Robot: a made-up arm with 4 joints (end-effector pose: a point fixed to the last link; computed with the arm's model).
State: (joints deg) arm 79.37 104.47 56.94 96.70
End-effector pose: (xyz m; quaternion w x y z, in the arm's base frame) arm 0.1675 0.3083 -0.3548 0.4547 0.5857 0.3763 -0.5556
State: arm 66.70 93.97 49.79 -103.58
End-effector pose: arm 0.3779 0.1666 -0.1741 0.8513 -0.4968 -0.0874 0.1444
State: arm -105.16 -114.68 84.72 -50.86
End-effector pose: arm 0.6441 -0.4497 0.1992 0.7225 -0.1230 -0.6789 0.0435
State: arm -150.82 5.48 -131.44 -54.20
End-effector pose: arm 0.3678 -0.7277 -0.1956 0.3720 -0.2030 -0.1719 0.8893
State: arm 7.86 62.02 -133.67 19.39
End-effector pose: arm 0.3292 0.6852 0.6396 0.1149 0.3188 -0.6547 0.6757
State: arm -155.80 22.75 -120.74 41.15
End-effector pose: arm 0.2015 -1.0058 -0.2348 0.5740 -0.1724 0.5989 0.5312
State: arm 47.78 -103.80 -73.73 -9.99
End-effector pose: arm 0.5169 -0.2840 0.4718 0.2768 -0.4121 -0.7473 -0.4417
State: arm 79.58 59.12 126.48 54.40
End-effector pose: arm 0.2633 0.4954 -0.4011 0.6739 0.6497 0.3117 0.1632
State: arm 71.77 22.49 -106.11 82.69
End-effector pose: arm 0.6837 0.6632 -0.1472 0.5298 0.0907 -0.0887 0.8386
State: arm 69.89 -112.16 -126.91 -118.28
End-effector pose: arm 0.5340 0.0044 0.3082 0.2607 0.5623 0.2122 0.7556
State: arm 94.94 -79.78 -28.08 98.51
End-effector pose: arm 0.8244 -0.0808 0.3639 0.8345 -0.3591 -0.4010 0.1176
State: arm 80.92 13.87 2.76 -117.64
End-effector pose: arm 0.5315 0.3619 -0.0811 0.9389 -0.1213 0.2831 -0.1536
